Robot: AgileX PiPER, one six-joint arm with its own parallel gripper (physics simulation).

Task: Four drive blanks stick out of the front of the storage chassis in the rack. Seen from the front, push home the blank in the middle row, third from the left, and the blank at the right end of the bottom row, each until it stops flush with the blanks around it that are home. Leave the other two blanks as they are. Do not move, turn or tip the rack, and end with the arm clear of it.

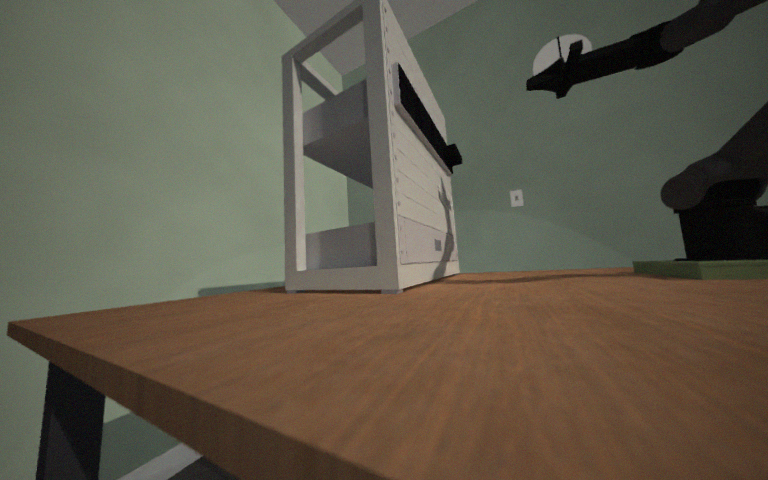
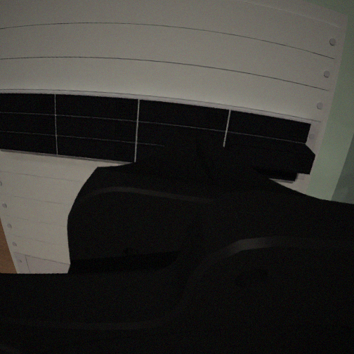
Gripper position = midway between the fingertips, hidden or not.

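Looking for my gripper, I find it in image 1 [526, 85], and image 2 [187, 153] shows it to me as well.
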